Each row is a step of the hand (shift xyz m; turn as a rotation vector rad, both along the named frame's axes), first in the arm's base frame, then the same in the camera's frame.
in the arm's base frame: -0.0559 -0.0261 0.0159 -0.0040 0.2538 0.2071
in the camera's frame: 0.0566 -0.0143 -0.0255 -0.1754 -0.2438 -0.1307
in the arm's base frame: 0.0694 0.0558 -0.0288 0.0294 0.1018 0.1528
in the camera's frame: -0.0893 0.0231 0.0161 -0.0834 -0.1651 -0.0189
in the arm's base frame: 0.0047 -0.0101 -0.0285 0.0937 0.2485 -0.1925
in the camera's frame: 0.0023 0.0299 0.0060 -0.2688 0.1560 -0.1049
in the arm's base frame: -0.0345 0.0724 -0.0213 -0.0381 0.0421 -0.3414
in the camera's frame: -0.0365 0.0082 -0.0741 -0.0400 0.3285 -0.1012
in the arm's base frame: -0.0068 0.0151 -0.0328 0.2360 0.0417 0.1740
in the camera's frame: -0.0105 0.0297 -0.0189 -0.1639 -0.1668 0.1817
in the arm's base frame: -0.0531 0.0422 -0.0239 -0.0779 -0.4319 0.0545
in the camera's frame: -0.0017 0.0145 -0.0704 0.3885 0.0093 0.2110
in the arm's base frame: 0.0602 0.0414 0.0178 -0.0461 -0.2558 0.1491
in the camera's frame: -0.0681 -0.0211 0.0240 0.2407 -0.1097 0.1407
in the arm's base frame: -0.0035 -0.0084 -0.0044 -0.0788 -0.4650 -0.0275
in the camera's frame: 0.0083 0.0055 0.0018 0.4073 0.0953 0.2196
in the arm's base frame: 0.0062 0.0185 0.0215 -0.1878 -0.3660 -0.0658
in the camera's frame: -0.0163 -0.0238 -0.0036 0.3951 0.1126 0.0689
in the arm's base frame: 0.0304 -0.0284 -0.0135 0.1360 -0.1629 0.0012
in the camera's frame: 0.0018 0.0192 0.0393 0.0414 0.0306 0.2059
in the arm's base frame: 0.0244 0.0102 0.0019 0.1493 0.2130 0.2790
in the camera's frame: -0.0230 -0.0023 0.0130 -0.2330 -0.3011 0.0233
